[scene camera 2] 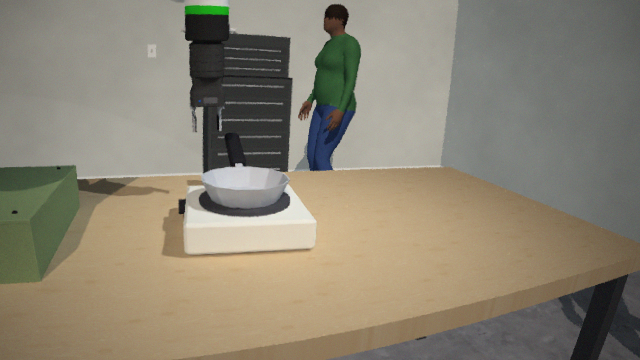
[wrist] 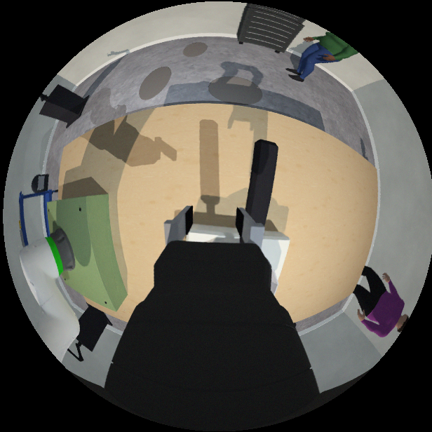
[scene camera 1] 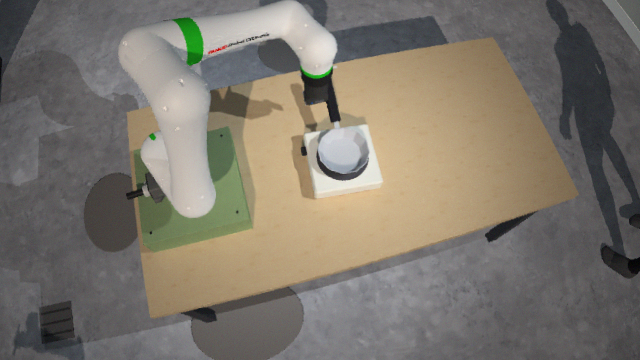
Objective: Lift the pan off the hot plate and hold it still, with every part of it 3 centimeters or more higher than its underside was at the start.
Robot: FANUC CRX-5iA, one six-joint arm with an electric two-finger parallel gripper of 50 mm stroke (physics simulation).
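Frame: origin at the arm's base, x right, y up, z back, level; centimetres.
Seen in the pictures: gripper, fingertip midpoint: (scene camera 2: 207,130) (scene camera 1: 313,100).
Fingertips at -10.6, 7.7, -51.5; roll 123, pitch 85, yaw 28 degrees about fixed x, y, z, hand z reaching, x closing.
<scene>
Pixels of each thing's middle, then the offset from my fingertips to it, as dx, dy, dz. Level surfaces: height alone.
- pale grey pan at the middle of its body: (scene camera 2: 239,164) (scene camera 1: 336,124) +8.1, -6.5, -5.9
- white hot plate at the middle of its body: (scene camera 2: 240,214) (scene camera 1: 339,160) +18.1, -14.5, -3.8
- wooden table at its surface level: dy -18.2
- black knob at the middle of its body: (scene camera 2: 182,206) (scene camera 1: 303,151) +10.3, -14.6, +7.1
The pale grey pan (scene camera 1: 342,150) (scene camera 2: 245,187) sits upright on the dark disc of the white hot plate (scene camera 1: 374,181) (scene camera 2: 250,237) (wrist: 280,252). Its black handle (scene camera 1: 333,106) (scene camera 2: 235,150) (wrist: 262,180) slants up toward the back of the table. My gripper (scene camera 2: 207,127) (wrist: 214,215) is open and empty, pointing down. In scene camera 2 its tips are left of the handle and slightly above the handle's end. In the wrist view the handle runs just outside the right finger and partly behind it. The gripper body hides most of the pan there; the fingers are not clear in scene camera 1.
The green base block (scene camera 1: 227,185) (scene camera 2: 50,225) (wrist: 95,240) stands left of the hot plate on the wooden table (scene camera 1: 450,125) (scene camera 2: 450,240) (wrist: 325,200). A black knob (scene camera 1: 303,151) (scene camera 2: 182,206) sticks out of the hot plate's left side. People and a dark cabinet (scene camera 2: 255,110) (wrist: 270,27) are beyond the table.
</scene>
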